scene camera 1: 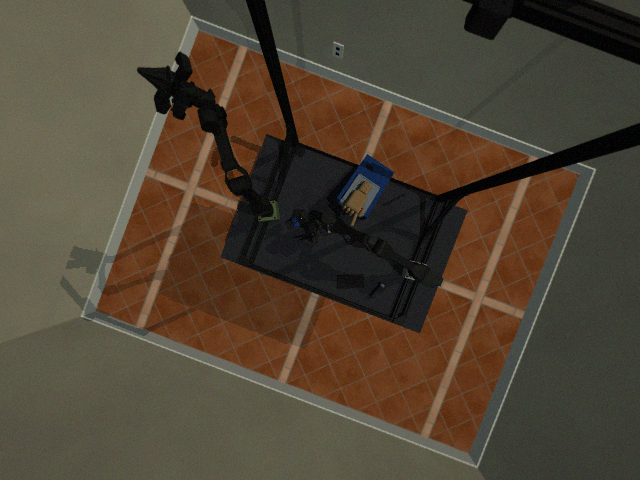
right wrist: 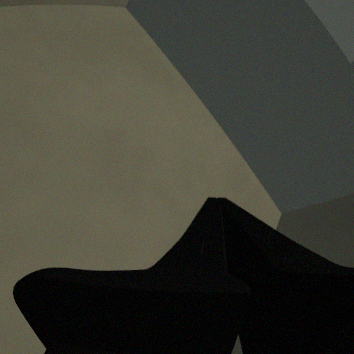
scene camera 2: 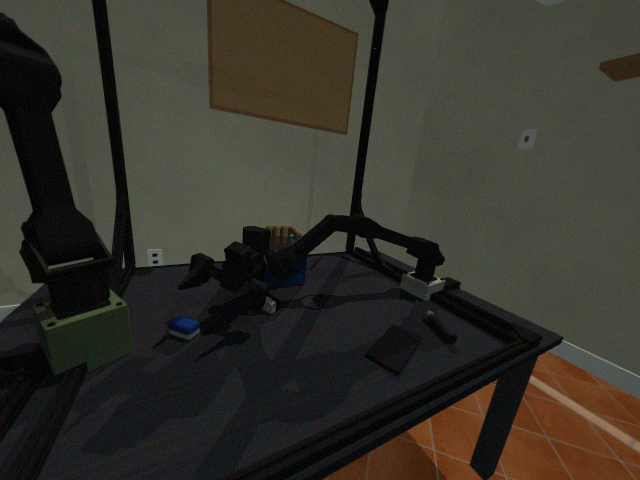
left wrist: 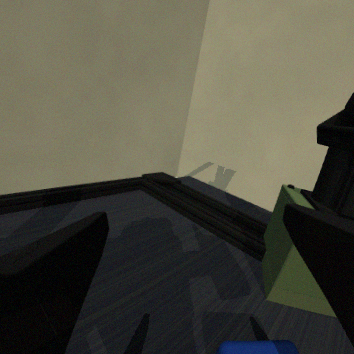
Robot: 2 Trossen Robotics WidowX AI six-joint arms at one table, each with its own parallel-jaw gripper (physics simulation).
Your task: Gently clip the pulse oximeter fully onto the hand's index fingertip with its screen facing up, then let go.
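Places are measured from the left arm's base along level axes (x down, y left, z ahead), in metres.
Where they show: left gripper, between the fingertips: (scene camera 1: 293,233) (scene camera 2: 197,297) (left wrist: 196,216); right gripper, between the fingertips: (scene camera 1: 137,69) (right wrist: 214,205); left arm's base, origin of its link: (scene camera 1: 415,271) (scene camera 2: 423,277); right arm's base, origin of its link: (scene camera 1: 266,210) (scene camera 2: 81,304) (left wrist: 335,207).
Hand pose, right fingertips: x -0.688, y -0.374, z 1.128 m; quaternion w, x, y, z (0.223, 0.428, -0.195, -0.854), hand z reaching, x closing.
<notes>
Each offset is from my right fingertips to the centre of the thing. "spot": to the spot under its first point.
The pulse oximeter {dx +0.725, dy +0.269, dz -0.419 m} (scene camera 1: 295,221) (scene camera 2: 183,328) (left wrist: 257,347), blue above and white below, lies on the table near the green arm mount; its screen cannot be made out. The tan hand (scene camera 1: 363,193) (scene camera 2: 281,235) rests palm area back on a blue holder {spot: dx +0.705, dy -0.133, dz -0.801 m} (scene camera 1: 379,167) (scene camera 2: 287,277), one finger reaching past the others. My left gripper (scene camera 1: 295,225) (scene camera 2: 196,299) (left wrist: 196,216) is open and empty, above the table close to the oximeter, which shows at the bottom edge of the left wrist view. My right gripper (scene camera 1: 139,69) (right wrist: 214,205) is shut and empty, far out beyond the table.
The green mount (scene camera 2: 87,333) (left wrist: 290,280) stands left of the oximeter. A dark flat pad {dx +0.737, dy +0.522, dz -0.804 m} (scene camera 1: 349,281) (scene camera 2: 393,348) and a dark cylinder {dx +0.728, dy +0.534, dz -0.961 m} (scene camera 1: 377,289) (scene camera 2: 440,327) lie toward the front right. A white mount (scene camera 2: 421,285) carries my left arm. Frame posts rise at the back.
</notes>
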